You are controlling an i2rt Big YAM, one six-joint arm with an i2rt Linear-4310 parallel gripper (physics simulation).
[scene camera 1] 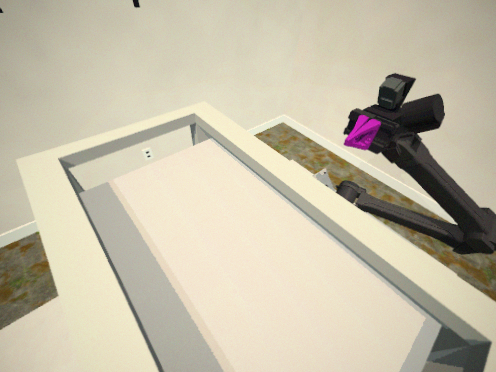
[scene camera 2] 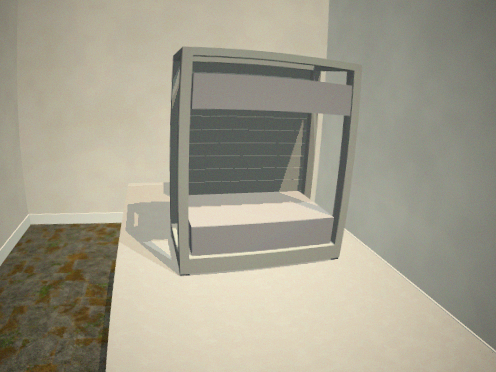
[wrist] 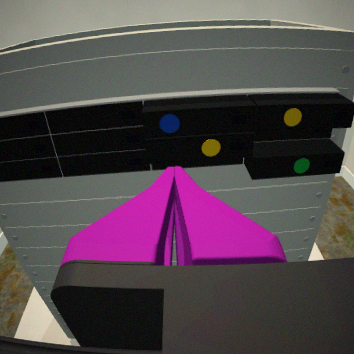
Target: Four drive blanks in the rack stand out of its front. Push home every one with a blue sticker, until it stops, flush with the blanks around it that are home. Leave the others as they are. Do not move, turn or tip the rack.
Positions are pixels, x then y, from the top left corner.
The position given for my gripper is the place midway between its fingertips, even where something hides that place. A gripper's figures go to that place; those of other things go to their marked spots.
Labels:
My gripper (wrist: 173, 177) is 0.13 m from the lens. A grey rack (wrist: 80, 152) is 0.33 m from the lens.

